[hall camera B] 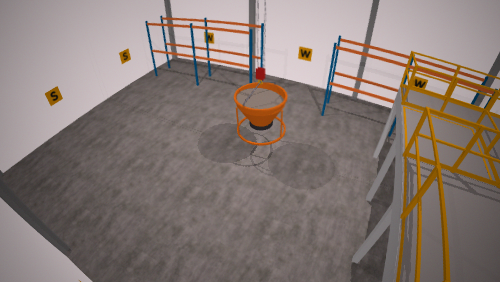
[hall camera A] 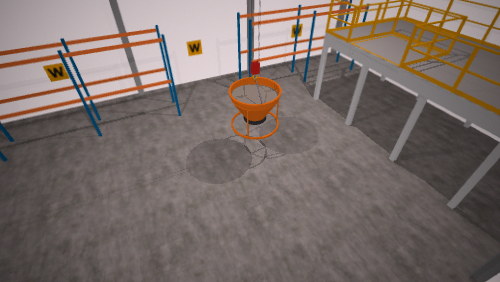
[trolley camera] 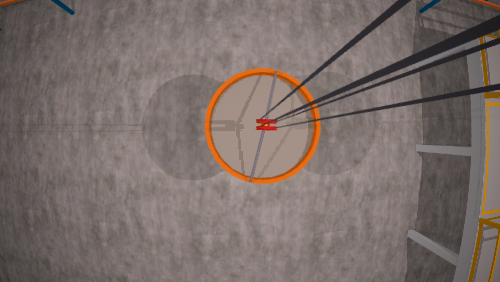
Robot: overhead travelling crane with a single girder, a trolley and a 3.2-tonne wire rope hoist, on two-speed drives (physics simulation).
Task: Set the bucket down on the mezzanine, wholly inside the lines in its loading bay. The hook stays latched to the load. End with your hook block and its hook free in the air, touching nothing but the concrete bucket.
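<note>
The orange concrete bucket [hall camera A: 254,112] [hall camera B: 261,117] [trolley camera: 225,150] hangs upright in the air above the floor, with its shadows on the floor below it. My red hook block with its hook [hall camera A: 255,75] [hall camera B: 260,81] [trolley camera: 266,125] is above the bucket's middle, latched to the bucket's bail. The mezzanine [hall camera A: 380,68] [hall camera B: 465,225] [trolley camera: 477,150] stands to the right of the bucket, apart from it. Part of a yellow outline [trolley camera: 485,160] shows on its deck at the right edge of the trolley view; the rest is cut off there.
Yellow railings [hall camera A: 465,65] [hall camera B: 441,200] stand along the mezzanine's edge. Its grey legs [hall camera A: 357,95] reach down to the floor. Blue and orange racks [hall camera A: 80,92] [hall camera B: 194,54] stand along the wall behind the bucket, with another rack [hall camera A: 239,45] [hall camera B: 329,80] nearer the mezzanine.
</note>
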